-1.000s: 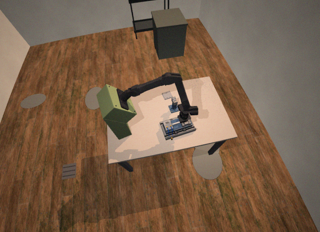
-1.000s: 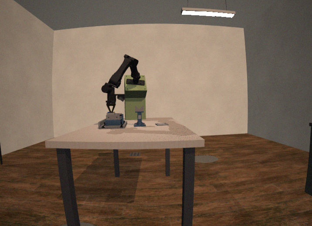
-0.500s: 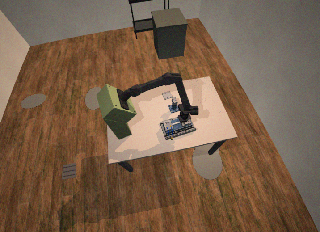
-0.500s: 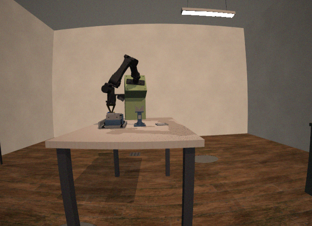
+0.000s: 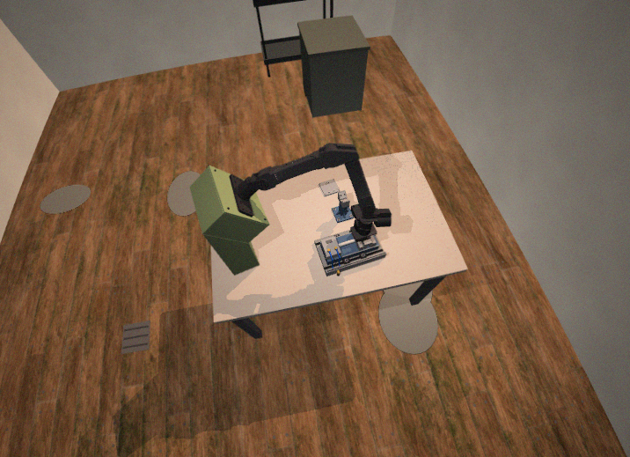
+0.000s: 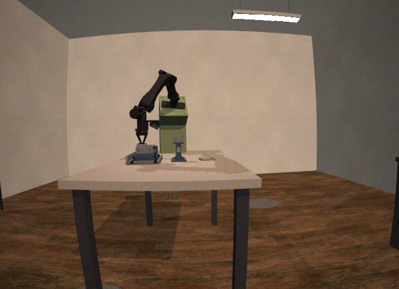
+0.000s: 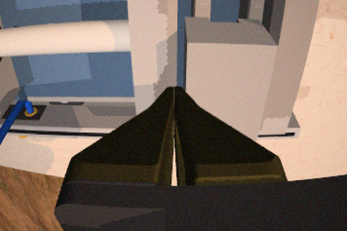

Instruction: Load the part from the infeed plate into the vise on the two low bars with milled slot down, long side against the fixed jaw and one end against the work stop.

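The part lies 2 cm ahead of my hand and 2 cm below it. The rest, counted from my hand: moving jaw (1 cm behind, 2 cm to the left, 3 cm below); dark work stop rod (2 cm ahead, 7 cm to the left, 2 cm below); grey jaw (5 cm ahead, 3 cm to the left, 3 cm below).
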